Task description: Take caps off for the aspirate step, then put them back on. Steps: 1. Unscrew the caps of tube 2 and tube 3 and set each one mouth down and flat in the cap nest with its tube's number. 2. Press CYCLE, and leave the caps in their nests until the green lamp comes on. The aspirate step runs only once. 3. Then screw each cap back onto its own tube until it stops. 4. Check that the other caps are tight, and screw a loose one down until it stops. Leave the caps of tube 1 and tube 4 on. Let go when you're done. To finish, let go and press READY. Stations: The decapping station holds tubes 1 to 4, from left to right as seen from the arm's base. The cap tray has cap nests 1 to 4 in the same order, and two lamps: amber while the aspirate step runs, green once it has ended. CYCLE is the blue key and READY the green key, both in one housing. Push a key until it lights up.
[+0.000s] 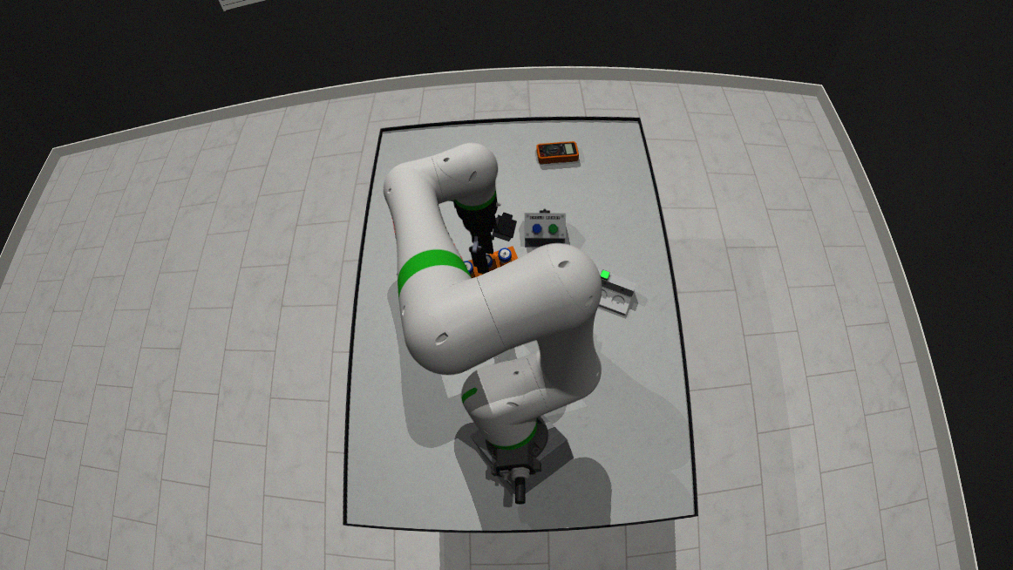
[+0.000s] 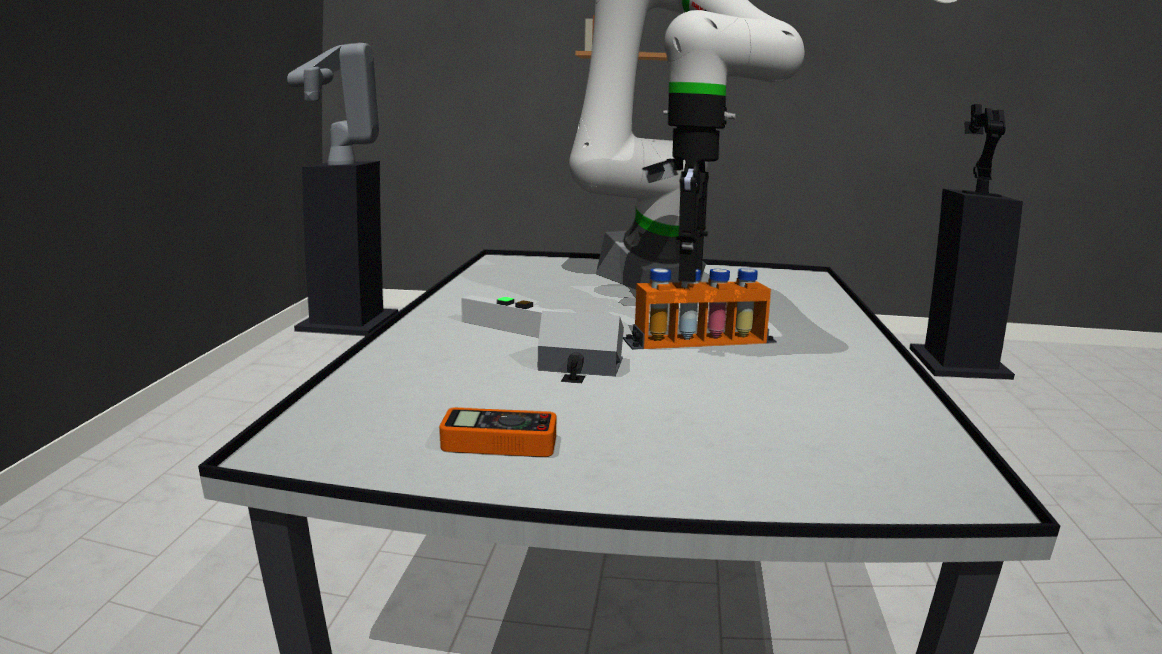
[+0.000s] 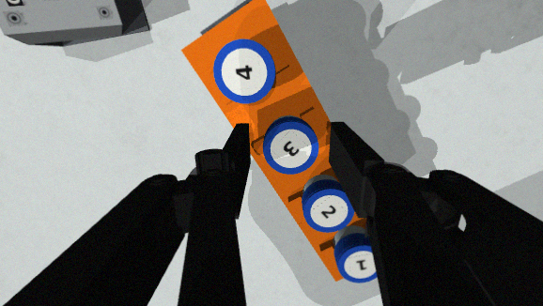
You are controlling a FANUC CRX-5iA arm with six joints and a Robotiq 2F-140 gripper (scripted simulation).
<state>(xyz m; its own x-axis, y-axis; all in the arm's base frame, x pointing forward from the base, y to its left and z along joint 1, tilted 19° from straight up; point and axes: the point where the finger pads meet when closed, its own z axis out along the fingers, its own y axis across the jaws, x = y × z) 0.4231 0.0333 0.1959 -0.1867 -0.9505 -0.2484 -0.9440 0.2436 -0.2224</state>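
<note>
Right now the cap 3 is 30 mm below my hand. The rest, counted from my hand: cap 1: 100 mm to the left, 30 mm below, 30 mm behind; then cap 4: 50 mm to the right, 30 mm below, 20 mm ahead; then cap 2: 50 mm to the left, 30 mm below, 20 mm behind.
</note>
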